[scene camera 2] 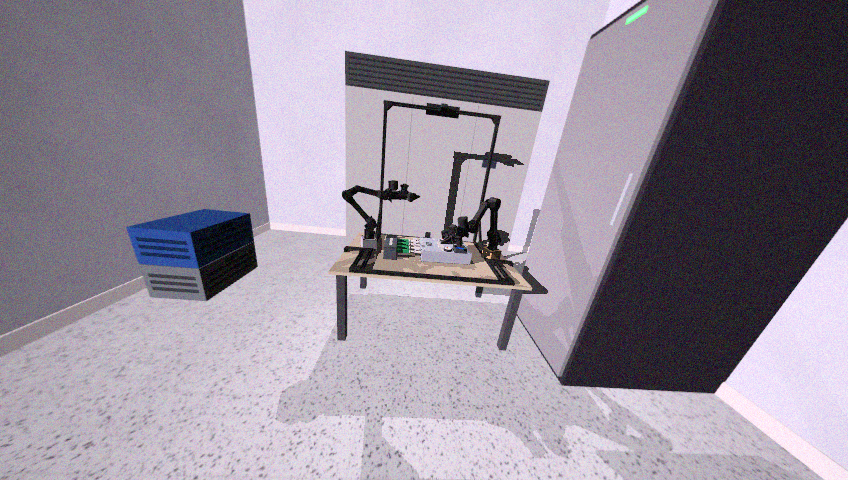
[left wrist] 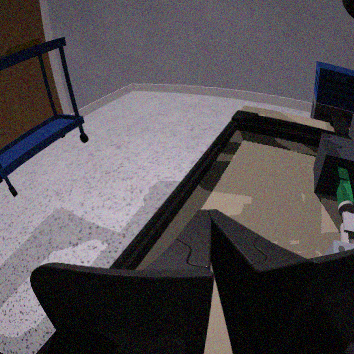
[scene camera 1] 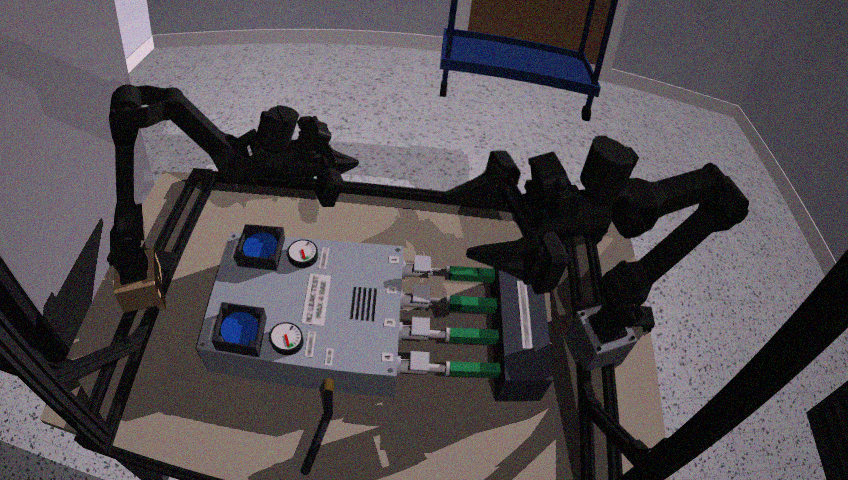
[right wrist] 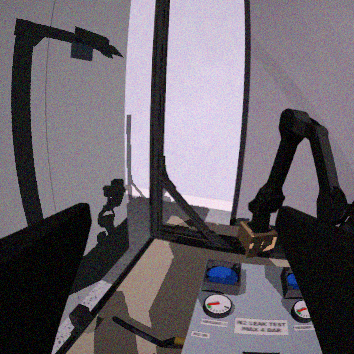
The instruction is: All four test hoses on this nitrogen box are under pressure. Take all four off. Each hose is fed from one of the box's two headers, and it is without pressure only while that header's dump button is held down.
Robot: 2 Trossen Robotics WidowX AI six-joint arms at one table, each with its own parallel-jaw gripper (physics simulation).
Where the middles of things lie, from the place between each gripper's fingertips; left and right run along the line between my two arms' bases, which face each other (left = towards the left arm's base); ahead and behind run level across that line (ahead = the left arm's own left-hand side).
I see the dark block [scene camera 1: 523,349] 140 mm ahead of my right hand, 160 mm to the right of it and 370 mm below it.
My left hand is 230 mm past the dark block, 330 mm to the left of it and 140 mm above it.
